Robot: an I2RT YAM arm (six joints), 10 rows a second.
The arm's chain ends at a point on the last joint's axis. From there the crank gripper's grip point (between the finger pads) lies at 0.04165 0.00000 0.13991 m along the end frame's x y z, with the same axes.
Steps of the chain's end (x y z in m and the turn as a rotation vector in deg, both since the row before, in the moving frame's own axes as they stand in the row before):
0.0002 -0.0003 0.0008 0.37 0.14 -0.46
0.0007 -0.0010 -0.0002 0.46 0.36 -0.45
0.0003 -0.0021 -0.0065 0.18 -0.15 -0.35
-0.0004 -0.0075 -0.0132 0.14 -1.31 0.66
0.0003 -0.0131 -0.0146 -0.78 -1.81 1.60
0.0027 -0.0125 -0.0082 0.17 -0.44 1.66
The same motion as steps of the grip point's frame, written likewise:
0.0005 -0.0015 0.0007 0.37 0.14 -0.46
0.0016 -0.0025 -0.0005 0.46 0.36 -0.45
-0.0001 -0.0028 -0.0064 0.18 -0.15 -0.35
-0.0036 -0.0074 -0.0123 0.14 -1.31 0.66
-0.0042 -0.0101 -0.0134 -0.78 -1.81 1.60
0.0016 -0.0117 -0.0079 0.17 -0.44 1.66

